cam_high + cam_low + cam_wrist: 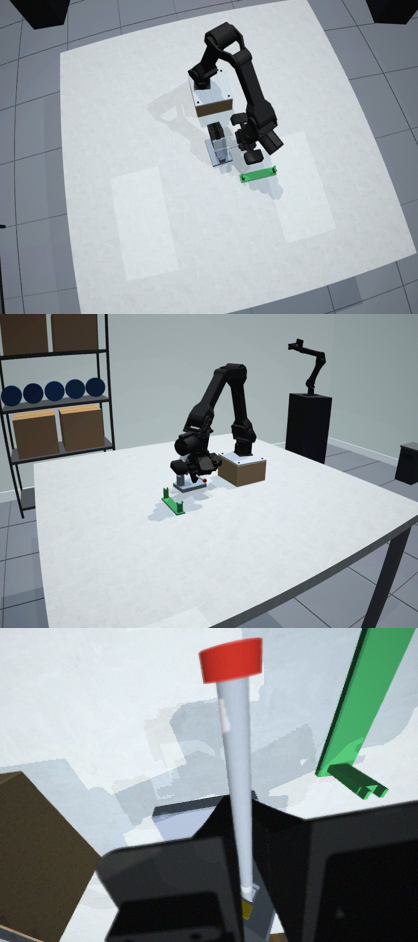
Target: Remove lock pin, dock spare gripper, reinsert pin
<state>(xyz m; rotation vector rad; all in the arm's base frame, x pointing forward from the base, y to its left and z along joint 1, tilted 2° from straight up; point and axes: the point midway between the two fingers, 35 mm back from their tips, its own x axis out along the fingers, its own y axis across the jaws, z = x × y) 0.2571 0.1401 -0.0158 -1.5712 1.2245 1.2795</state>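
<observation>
Right now my gripper tip is 1 cm short of the grey mount and 7 cm to the left of it. Round my gripper tip: green rack: 10 cm ahead, 7 cm to the left, 3 cm below; spare gripper: 1 cm behind, 8 cm to the right, 7 cm above.
</observation>
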